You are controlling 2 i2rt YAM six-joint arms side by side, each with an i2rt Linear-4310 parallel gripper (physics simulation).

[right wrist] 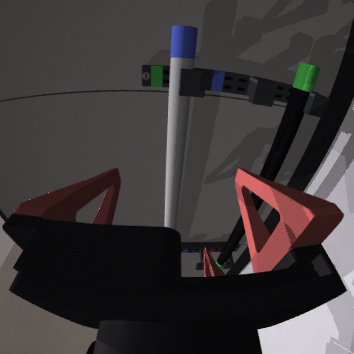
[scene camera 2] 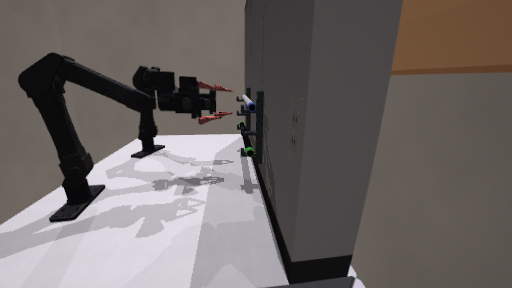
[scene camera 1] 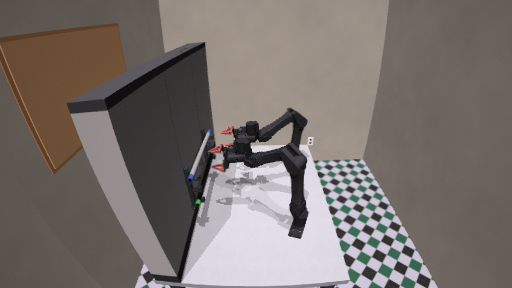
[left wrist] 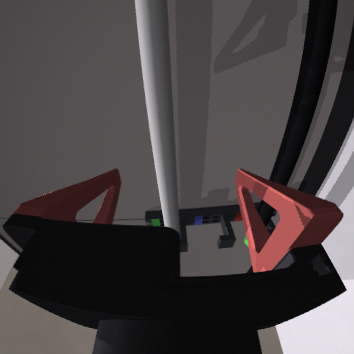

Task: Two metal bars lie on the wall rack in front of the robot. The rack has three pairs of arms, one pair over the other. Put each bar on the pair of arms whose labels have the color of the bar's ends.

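Seen in the pictures: left gripper, fingertip midpoint: (scene camera 2: 232, 102) (scene camera 1: 209, 159) (left wrist: 177, 175); right gripper, fingertip midpoint: (right wrist: 177, 174) (scene camera 2: 221, 103) (scene camera 1: 221, 139); left arm's base, origin of the base link: (scene camera 2: 149, 151) (scene camera 1: 298, 223); right arm's base, origin of the base link: (scene camera 2: 81, 202).
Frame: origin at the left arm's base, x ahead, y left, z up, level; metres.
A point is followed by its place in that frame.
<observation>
A silver bar with blue ends (scene camera 1: 200, 155) {x 0.570, y -0.014, z 0.313 m} (scene camera 2: 247, 100) {x 0.632, y -0.175, z 0.317 m} (left wrist: 157, 100) {x 0.580, y -0.053, z 0.306 m} (right wrist: 177, 140) {x 0.625, y -0.175, z 0.305 m} lies on the top, green-labelled arms of the rack (scene camera 2: 259, 130) {x 0.692, y -0.238, z 0.226 m} (left wrist: 185, 215) (right wrist: 235, 82) {x 0.680, y -0.231, z 0.236 m}. A black bar with green ends (scene camera 1: 198, 202) {x 0.487, y 0.182, z 0.167 m} (scene camera 2: 249, 151) {x 0.670, y -0.279, z 0.163 m} (left wrist: 296, 115) {x 0.573, y -0.040, z 0.167 m} (right wrist: 285, 135) {x 0.630, y -0.197, z 0.163 m} lies on the bottom, red-labelled arms. The blue-labelled middle arms hold no bar. My left gripper (scene camera 1: 217, 158) {x 0.520, y -0.024, z 0.293 m} (left wrist: 177, 175) {x 0.520, y -0.024, z 0.293 m} and right gripper (scene camera 1: 228, 138) {x 0.551, y -0.216, z 0.308 m} (scene camera 2: 231, 102) (right wrist: 178, 172) {x 0.551, y -0.216, z 0.308 m} are open and empty, in front of the silver bar at about its height. In scene camera 2 the left gripper is mostly hidden behind the right.
The tall dark wall panel (scene camera 1: 155, 150) {x 0.471, y 0.366, z 0.588 m} (scene camera 2: 330, 150) {x 0.877, y -0.560, z 0.280 m} stands behind the rack. The white table (scene camera 1: 260, 250) {x 0.136, y 0.232, z 0.000 m} (scene camera 2: 165, 250) {x 0.545, y -0.567, z 0.000 m} lies below both arms. The two grippers are close together; part of a left finger (right wrist: 210, 265) {x 0.486, y -0.061, z 0.246 m} shows in the right wrist view.
</observation>
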